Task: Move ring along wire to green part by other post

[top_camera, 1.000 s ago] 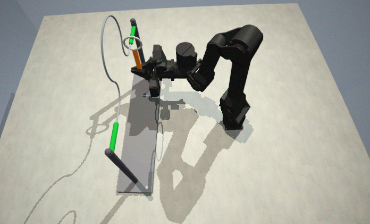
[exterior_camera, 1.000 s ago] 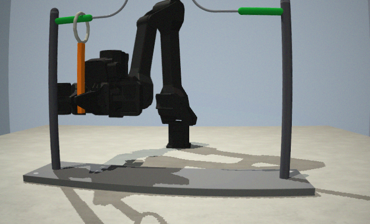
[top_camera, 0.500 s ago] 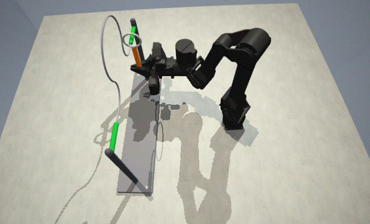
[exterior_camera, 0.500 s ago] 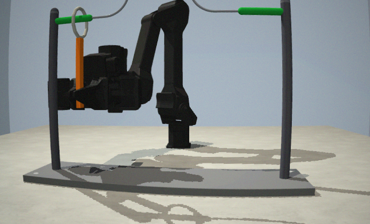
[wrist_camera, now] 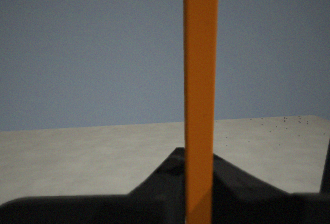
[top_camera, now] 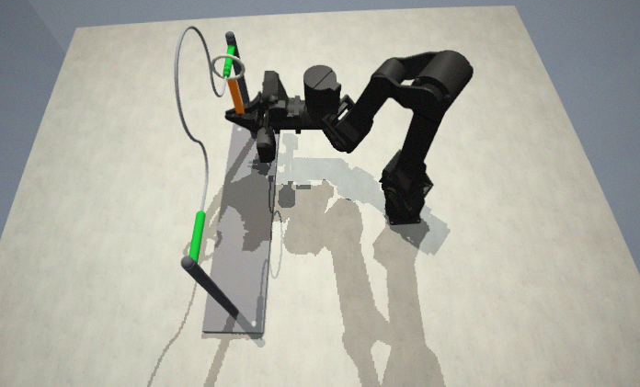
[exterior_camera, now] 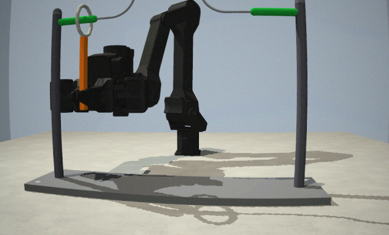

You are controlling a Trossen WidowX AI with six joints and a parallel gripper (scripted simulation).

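The ring with orange handle is 3 cm behind my gripper tip and 8 cm above it.
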